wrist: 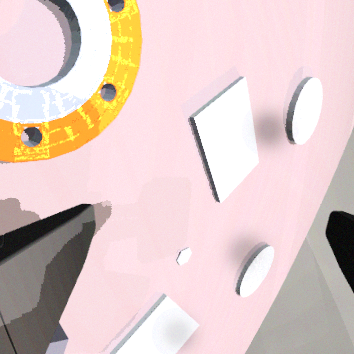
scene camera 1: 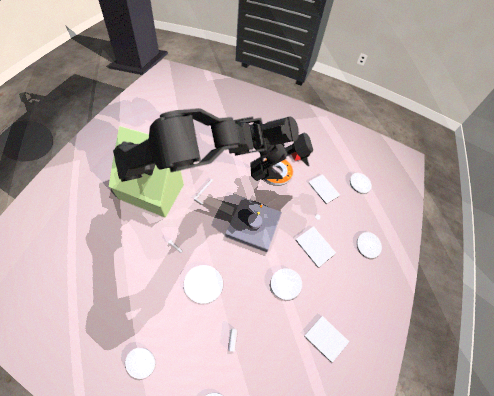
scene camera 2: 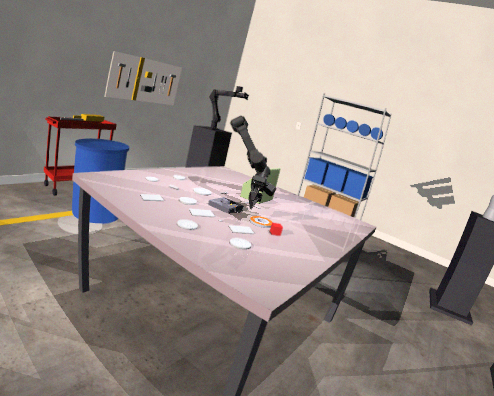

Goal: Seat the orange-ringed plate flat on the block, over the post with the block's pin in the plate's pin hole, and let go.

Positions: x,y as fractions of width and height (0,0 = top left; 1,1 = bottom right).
My gripper (scene camera 1: 0.60,0.43) is open and holds nothing. Also in view: an orange-ringed plate (wrist: 0.19,0.31).
My gripper shows as well in the wrist view (wrist: 0.60,0.62).
